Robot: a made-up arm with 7 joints.
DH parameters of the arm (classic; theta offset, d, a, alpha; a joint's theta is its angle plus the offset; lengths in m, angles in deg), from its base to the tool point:
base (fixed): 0 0.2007 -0.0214 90
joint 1: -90 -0.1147 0.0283 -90
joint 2: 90 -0.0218 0.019 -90
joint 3: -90 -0.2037 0.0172 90
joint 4: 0 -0.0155 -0.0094 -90
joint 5: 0 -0.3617 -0.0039 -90
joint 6: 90 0.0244 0.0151 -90
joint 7: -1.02 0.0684 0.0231 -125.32
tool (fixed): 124.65 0.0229 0 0
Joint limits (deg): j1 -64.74..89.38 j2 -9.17..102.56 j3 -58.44..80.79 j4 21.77..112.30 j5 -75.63..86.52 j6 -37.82..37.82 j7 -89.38..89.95
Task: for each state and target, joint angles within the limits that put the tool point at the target. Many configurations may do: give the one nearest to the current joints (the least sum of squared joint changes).
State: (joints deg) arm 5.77 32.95 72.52 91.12 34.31 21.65 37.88
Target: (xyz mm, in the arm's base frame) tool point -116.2 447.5 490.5
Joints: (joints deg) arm 29.56 73.69 80.79 95.81 29.95 11.57 32.77
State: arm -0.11 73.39 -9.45 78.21 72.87 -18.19 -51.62
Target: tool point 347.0 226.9 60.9
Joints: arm -6.34 87.58 -6.14 110.24 78.38 6.43 -51.12
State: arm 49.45 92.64 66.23 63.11 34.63 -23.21 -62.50
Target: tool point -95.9 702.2 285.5
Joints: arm 53.39 69.46 77.54 54.29 33.09 -19.16 -64.67
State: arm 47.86 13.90 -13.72 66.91 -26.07 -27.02 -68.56
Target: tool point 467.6 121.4 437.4
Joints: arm 68.55 8.29 -17.07 74.33 -26.81 -29.52 -67.88
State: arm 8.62 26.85 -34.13 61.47 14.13 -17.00 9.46
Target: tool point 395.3 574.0 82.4
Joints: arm 50.47 53.96 -18.27 31.11 11.06 -30.48 -3.80
